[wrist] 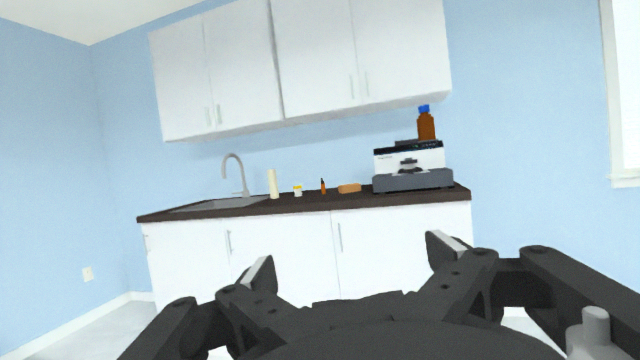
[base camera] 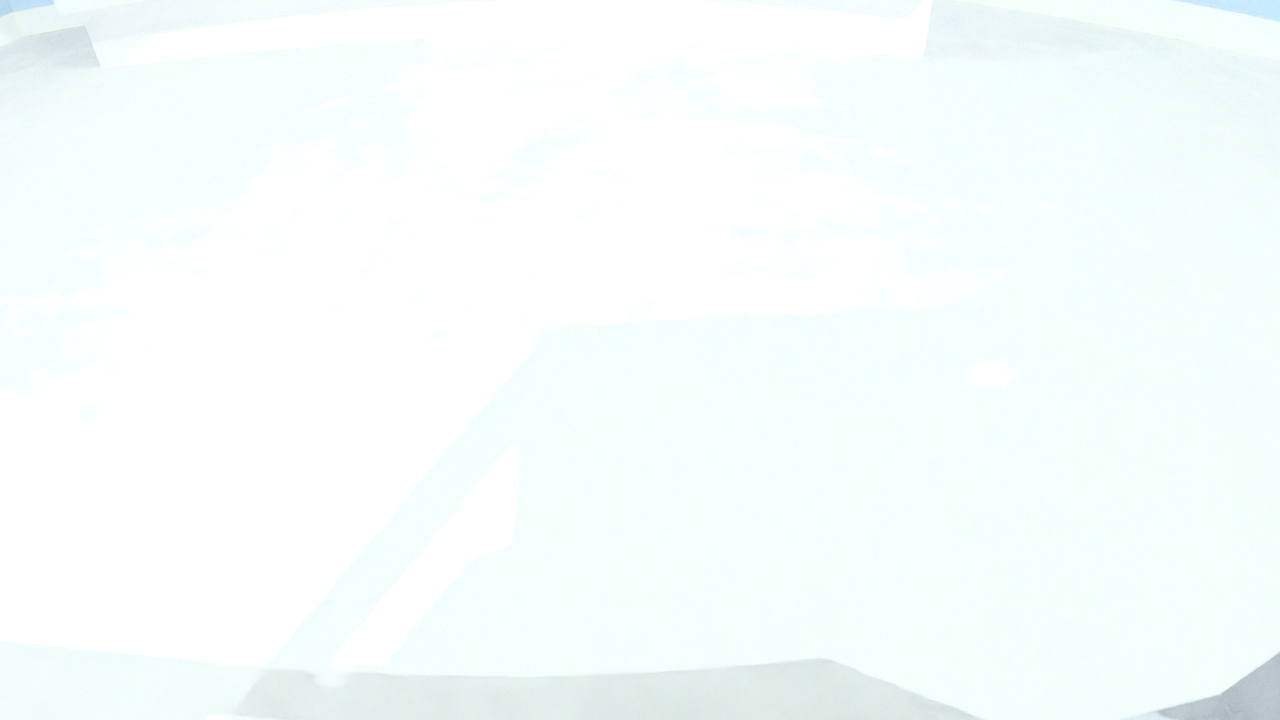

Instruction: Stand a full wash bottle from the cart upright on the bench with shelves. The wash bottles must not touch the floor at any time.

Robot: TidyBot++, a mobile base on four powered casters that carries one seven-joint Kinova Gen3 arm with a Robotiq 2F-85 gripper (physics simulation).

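Places are measured from the arm's base along level axes (x left, y back, z up), in metres.
Pixels of known places: gripper, fingertip midpoint: (wrist: 350, 259).
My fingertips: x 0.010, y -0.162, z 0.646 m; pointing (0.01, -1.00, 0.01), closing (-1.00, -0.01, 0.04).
Behind a point stands the place of what it marks.
My gripper (wrist: 350, 259) {x 0.010, y -0.162, z 0.647 m} is open, its two fingers wide apart at the bottom of the wrist view with nothing between them. It points across the room toward a counter with a sink. No wash bottle, cart or bench with shelves can be made out in either view. The base camera view is very bright and washed out, showing pale floor (base camera: 805, 492) {x -0.114, y -0.352, z -0.396 m} with faint shadow edges.
In the wrist view, a dark-topped counter (wrist: 300, 203) {x 0.207, y -1.315, z 0.514 m} carries a faucet (wrist: 243, 175) {x 0.679, y -1.924, z 0.672 m}, small items and a grey-white instrument (wrist: 412, 181) {x -0.321, y -1.269, z 0.560 m}. A brown bottle (wrist: 426, 126) {x -0.471, y -1.460, z 0.813 m} with a blue cap stands on the instrument. White cabinets (wrist: 315, 60) {x 0.058, y -1.582, z 1.268 m} hang above. A window (wrist: 630, 90) {x -1.598, y -1.518, z 0.876 m} is at right.
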